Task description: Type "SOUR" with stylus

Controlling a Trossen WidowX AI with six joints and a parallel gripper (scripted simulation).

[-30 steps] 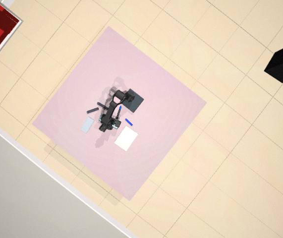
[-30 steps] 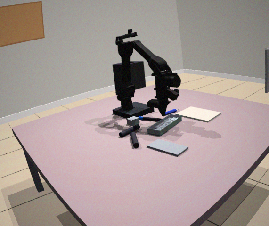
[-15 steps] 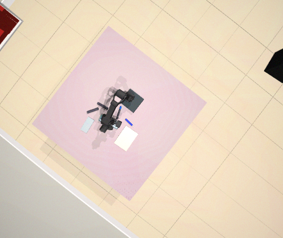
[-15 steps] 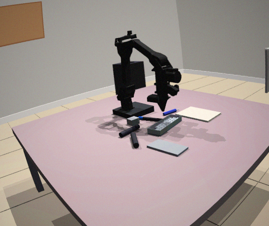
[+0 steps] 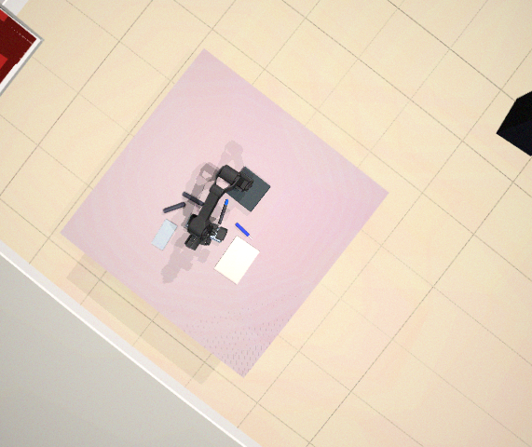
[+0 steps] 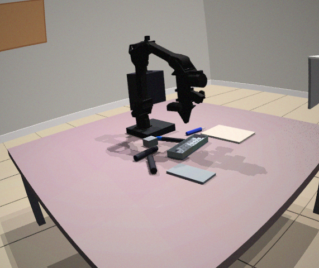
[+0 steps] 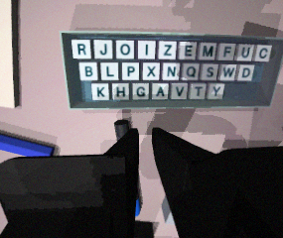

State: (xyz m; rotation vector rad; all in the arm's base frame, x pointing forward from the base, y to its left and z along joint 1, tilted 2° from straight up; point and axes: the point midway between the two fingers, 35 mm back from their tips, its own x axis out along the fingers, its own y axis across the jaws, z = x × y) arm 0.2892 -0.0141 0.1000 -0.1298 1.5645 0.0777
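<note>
My gripper tip is now 170 mm to the right of the blue stylus, 90 mm above it and 60 mm past it. The rest, counted from my gripper tip: cream pad 200 mm to the left, 90 mm below, 90 mm ahead; dark pen 120 mm behind, 90 mm below, 10 mm to the right; small grey cube 140 mm behind, 90 mm to the right, 80 mm below.
</note>
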